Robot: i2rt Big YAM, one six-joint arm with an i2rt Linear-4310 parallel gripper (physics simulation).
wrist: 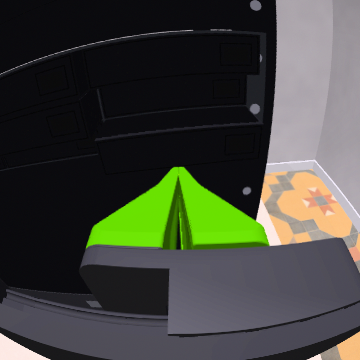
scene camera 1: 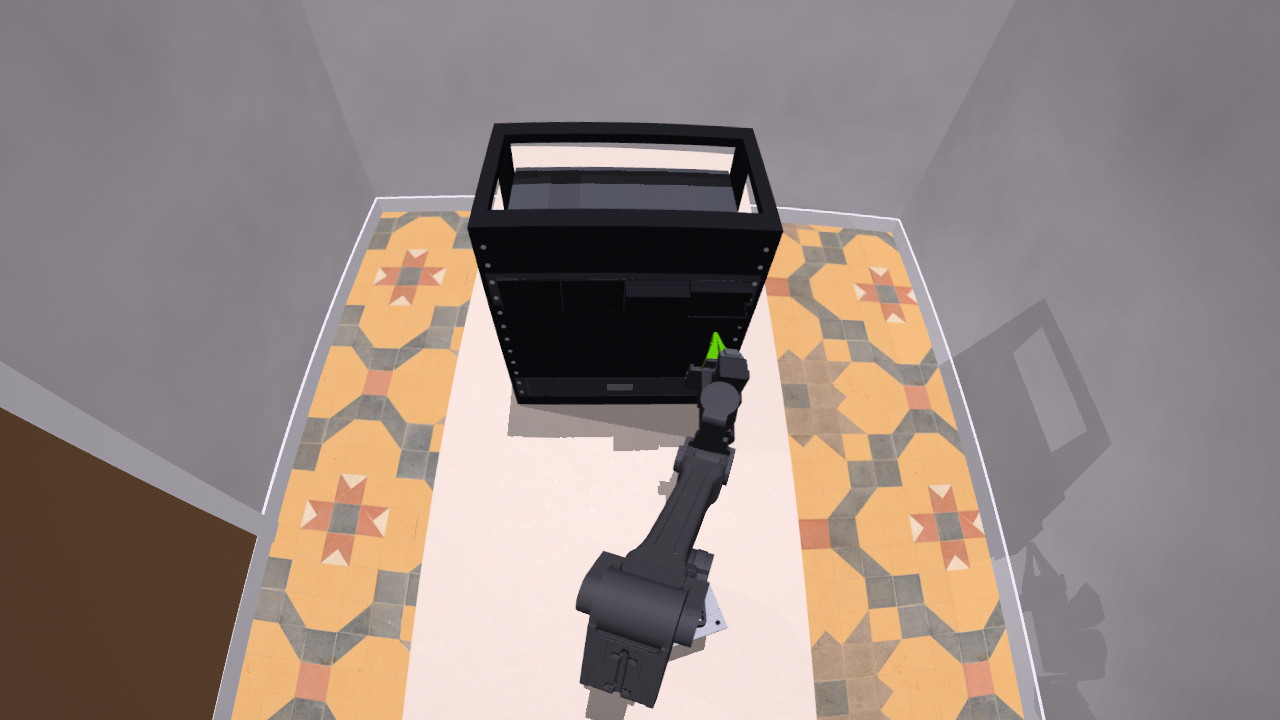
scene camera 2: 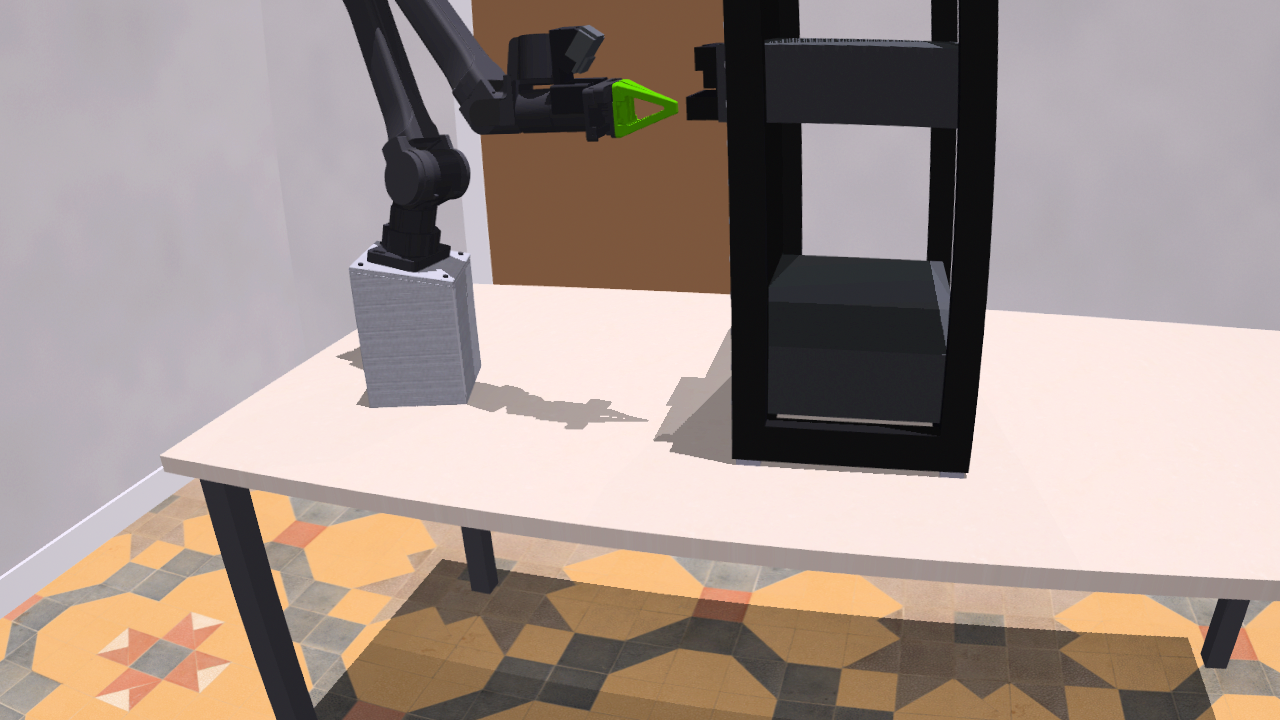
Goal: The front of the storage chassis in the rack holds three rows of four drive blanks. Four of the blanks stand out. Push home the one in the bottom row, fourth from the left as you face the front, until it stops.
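Pixels of known places: gripper, between the fingertips: (wrist: 177, 176) (scene camera 1: 714, 334) (scene camera 2: 677, 107); arm's base, origin of its link: (scene camera 2: 409, 258).
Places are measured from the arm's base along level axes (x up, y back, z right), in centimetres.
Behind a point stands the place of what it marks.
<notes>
The bottom-row fourth blank (scene camera 1: 718, 307) @(y -48.1, x 23.5, z 8.2 cm) (scene camera 2: 702, 107) @(y -47.8, x 22.2, z 13.2 cm) (wrist: 175, 148) @(y -45.8, x 22.2, z 7.4 cm) is a dark block at the right end of the chassis (scene camera 2: 859, 85) @(y -65.4, x 24.9, z 13.1 cm), standing out from its front. The top-row fourth blank (scene camera 2: 708, 59) @(y -48.6, x 27.7, z 13.2 cm) (wrist: 165, 61) @(y -47.0, x 27.5, z 7.3 cm) also stands out above it; the middle-row one (wrist: 160, 97) @(y -49.2, x 24.6, z 6.7 cm) between them sits further back. My gripper (scene camera 1: 716, 334) @(y -43.5, x 21.7, z 7.4 cm) (scene camera 2: 676, 107) @(y -43.5, x 21.7, z 7.4 cm) (wrist: 177, 176) @(y -43.5, x 21.7, z 7.4 cm) is shut and empty, its green fingertips together. In scene camera 2 the tips are level with the bottom blank, a small gap in front of it. In the wrist view they show at its lower edge.
The black rack (scene camera 1: 626, 220) @(y -51.9, x 40.4, z -8.9 cm) (scene camera 2: 750, 268) @(y -53.4, x 4.4, z 16.4 cm) (wrist: 200, 15) @(y -50.8, x 30.5, z 10.2 cm) stands on the pale table (scene camera 1: 501, 573) @(y -8.7, x -20.5, z -34.5 cm) (scene camera 2: 572, 483) @(y -33.3, x -20.5, z 24.8 cm). Third-column blanks (wrist: 52, 80) @(y -45.6, x 27.8, z 0.7 cm) are left of the fourth column; the top one stands out in scene camera 1. A dark lower unit (scene camera 2: 850, 376) @(y -65.0, x -9.5, z 12.6 cm) sits in the rack's bottom.
</notes>
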